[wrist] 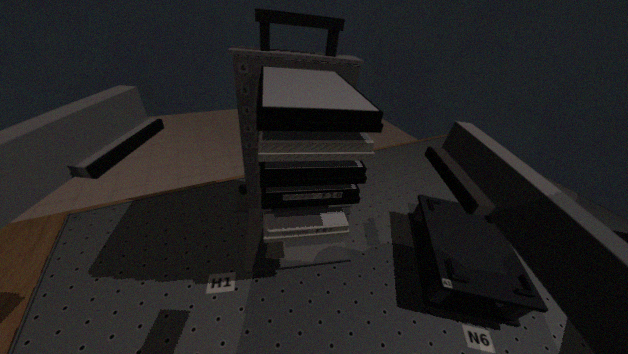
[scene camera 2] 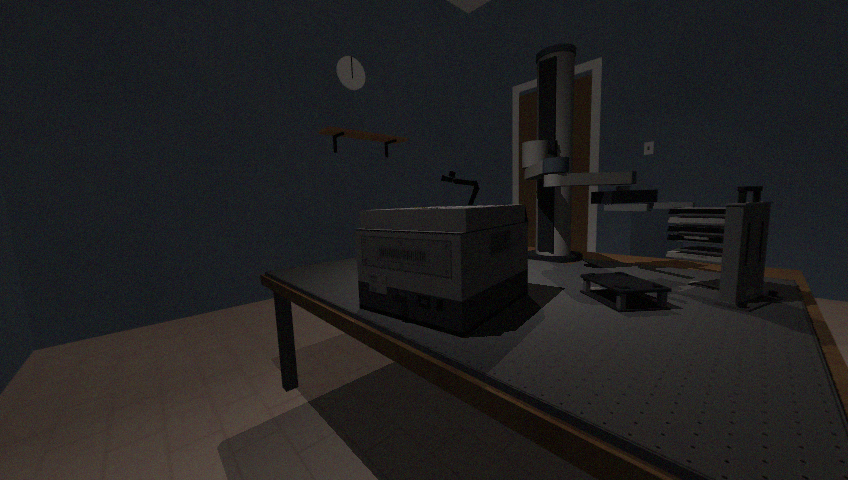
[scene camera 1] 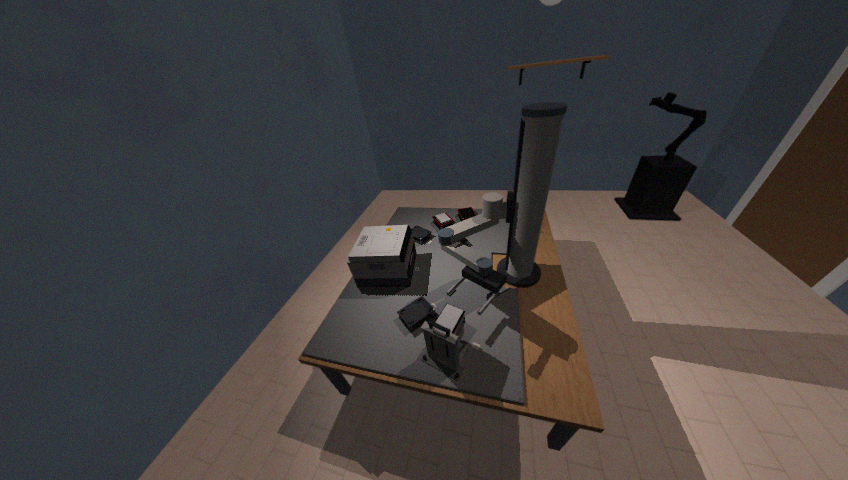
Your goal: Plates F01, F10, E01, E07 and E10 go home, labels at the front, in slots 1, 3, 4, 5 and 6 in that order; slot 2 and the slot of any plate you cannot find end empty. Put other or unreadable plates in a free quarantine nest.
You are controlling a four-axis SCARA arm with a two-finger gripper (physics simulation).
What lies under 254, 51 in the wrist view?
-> A rack top and handle.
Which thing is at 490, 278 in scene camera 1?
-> My gripper.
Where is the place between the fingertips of my gripper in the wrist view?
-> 298, 121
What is my gripper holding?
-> Nothing.
